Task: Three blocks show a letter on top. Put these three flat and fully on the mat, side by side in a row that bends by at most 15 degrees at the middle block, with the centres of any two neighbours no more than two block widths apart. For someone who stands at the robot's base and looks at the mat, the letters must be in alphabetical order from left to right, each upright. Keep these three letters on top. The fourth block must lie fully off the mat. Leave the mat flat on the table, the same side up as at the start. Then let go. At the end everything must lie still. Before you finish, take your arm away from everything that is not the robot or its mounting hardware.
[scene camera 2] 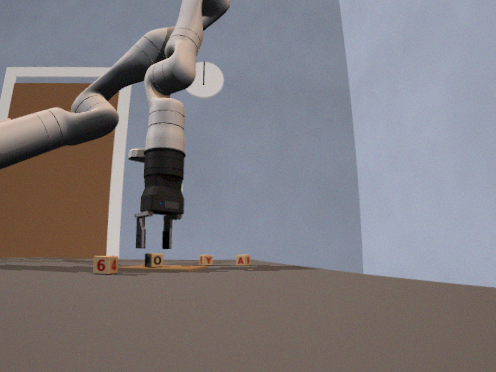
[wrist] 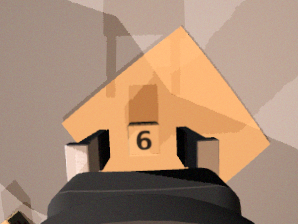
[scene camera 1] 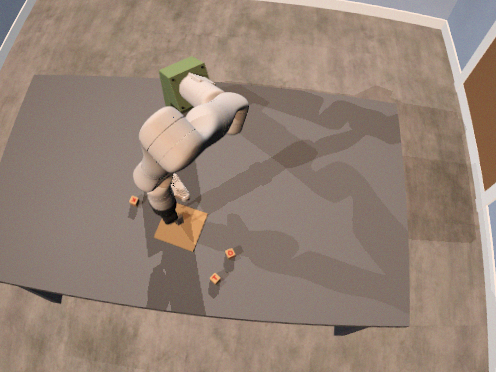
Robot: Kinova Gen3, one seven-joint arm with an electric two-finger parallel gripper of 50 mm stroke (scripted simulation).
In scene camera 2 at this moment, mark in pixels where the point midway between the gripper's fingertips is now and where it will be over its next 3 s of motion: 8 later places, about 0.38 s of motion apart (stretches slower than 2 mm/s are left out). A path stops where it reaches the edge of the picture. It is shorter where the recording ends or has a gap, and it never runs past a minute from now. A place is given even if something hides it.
The gripper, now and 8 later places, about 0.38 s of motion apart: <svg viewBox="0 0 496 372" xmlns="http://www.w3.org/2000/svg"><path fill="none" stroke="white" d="M154 248L154 251L154 258L153 263L153 266L153 264L153 260L153 254L153 247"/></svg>
